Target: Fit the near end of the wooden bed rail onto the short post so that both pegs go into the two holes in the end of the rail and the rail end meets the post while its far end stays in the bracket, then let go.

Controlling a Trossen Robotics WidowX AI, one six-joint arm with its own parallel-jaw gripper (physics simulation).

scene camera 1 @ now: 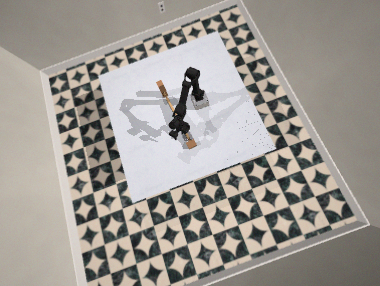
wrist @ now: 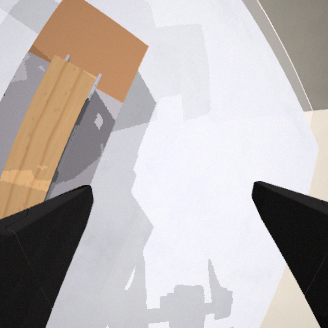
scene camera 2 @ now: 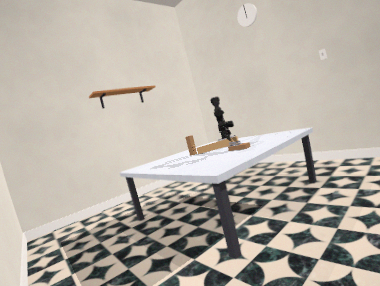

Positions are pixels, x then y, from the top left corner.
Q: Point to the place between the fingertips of my gripper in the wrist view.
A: At 173,191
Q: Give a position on a wooden bed rail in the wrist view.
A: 56,103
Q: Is my gripper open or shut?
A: Open.
